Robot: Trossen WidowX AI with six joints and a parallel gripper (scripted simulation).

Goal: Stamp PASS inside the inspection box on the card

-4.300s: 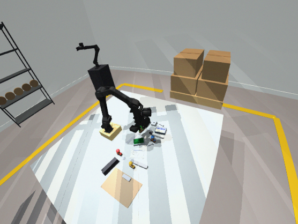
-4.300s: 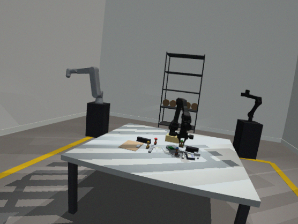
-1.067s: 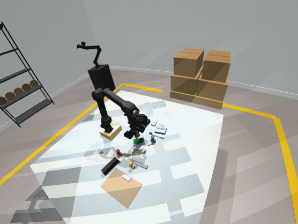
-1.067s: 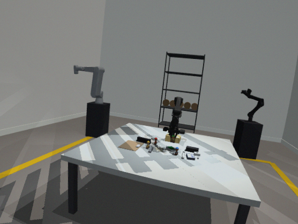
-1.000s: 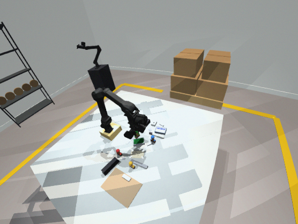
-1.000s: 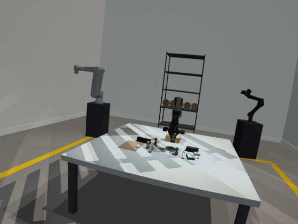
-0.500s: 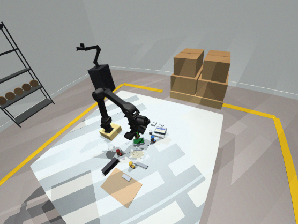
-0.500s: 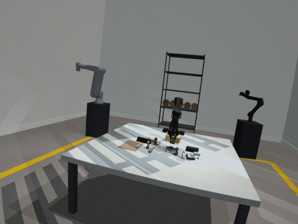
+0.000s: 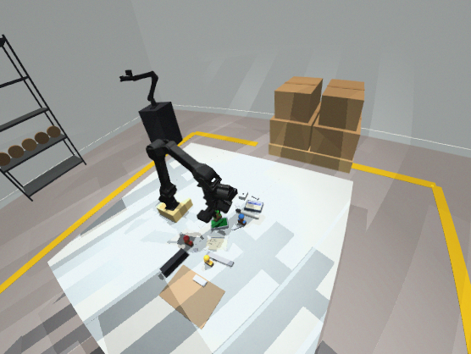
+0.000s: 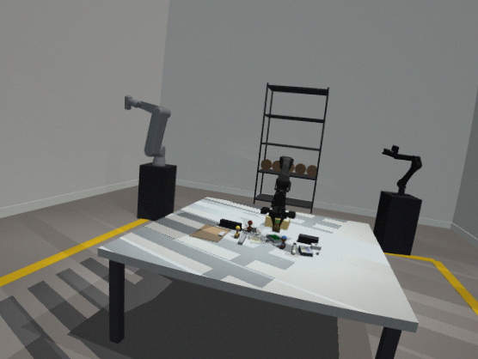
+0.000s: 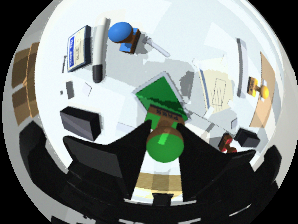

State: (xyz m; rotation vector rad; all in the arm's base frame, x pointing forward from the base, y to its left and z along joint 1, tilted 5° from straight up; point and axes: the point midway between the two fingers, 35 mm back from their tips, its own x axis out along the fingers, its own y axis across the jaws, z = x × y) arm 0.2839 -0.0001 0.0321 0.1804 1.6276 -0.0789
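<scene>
Now: the green ink pad 70 mm below my gripper tip. Round my gripper tip: blue-knobbed stamp 110 mm ahead, 40 mm to the left, 50 mm below; then white card 30 mm ahead, 100 mm to the right, 70 mm below; then green-knobbed stamp right at my gripper tip.
</scene>
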